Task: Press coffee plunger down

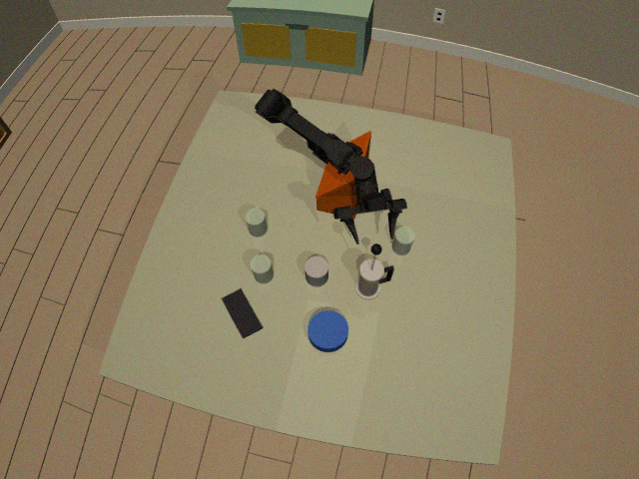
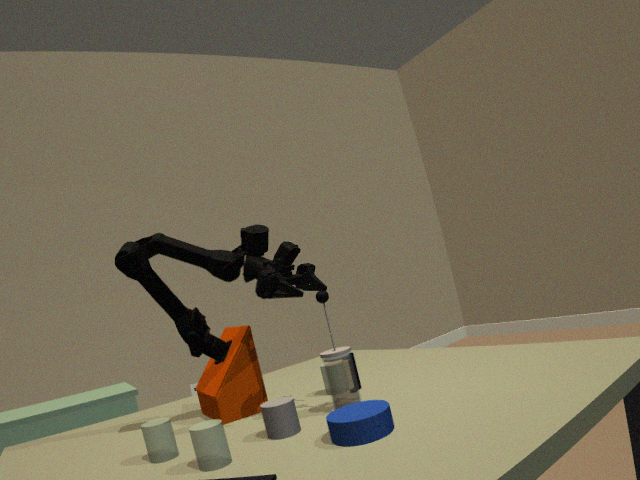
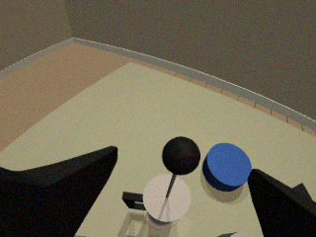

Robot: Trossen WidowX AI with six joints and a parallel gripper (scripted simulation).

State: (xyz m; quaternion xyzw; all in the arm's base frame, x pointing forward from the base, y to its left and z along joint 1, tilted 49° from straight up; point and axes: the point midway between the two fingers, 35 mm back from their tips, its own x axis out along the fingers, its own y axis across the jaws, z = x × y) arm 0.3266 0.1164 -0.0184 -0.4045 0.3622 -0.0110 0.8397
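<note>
Right now the coffee press is 10 mm ahead of my gripper tip, 20 mm to the left of it and 150 mm below it.
</note>
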